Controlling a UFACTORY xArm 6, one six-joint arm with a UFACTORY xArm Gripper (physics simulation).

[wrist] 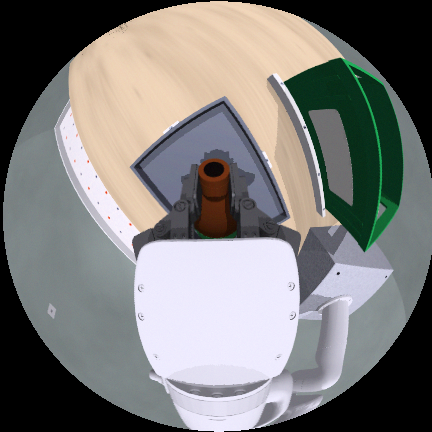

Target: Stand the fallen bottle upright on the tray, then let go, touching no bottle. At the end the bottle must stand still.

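Pixels of known places: gripper, fingertip midpoint: [214, 173]; arm's base at its link origin: [334, 304].
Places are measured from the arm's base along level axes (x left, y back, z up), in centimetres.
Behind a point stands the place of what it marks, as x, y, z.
Note:
The brown bottle [215, 212] {19.7, -42.1, -6.6} shows near the middle of the wrist view, with its open mouth facing the camera and a strip of green at its lower visible part. My gripper [214, 173] {18.2, -45.4, -7.8} is shut on the bottle's neck, with one dark finger on each side. The bottle's base is hidden behind the gripper housing, so its exact tilt and whether it touches the tray cannot be told. The blue-grey tray [172, 139] {22.7, -51.7, -18.2} lies beyond and around the fingers, with a dark shadow on its floor. Its near part is hidden by the gripper.
A green open-framed container [364, 165] {0.6, -41.6, -4.0} stands at the right, beside a white-topped rail [306, 131] {1.5, -44.7, -15.7}. A grey box [350, 270] {-1.4, -17.3, -3.0} is at the lower right. A white dotted strip [95, 185] runs along the left edge of the wooden table [165, 65] {17.2, -67.6, -18.7}.

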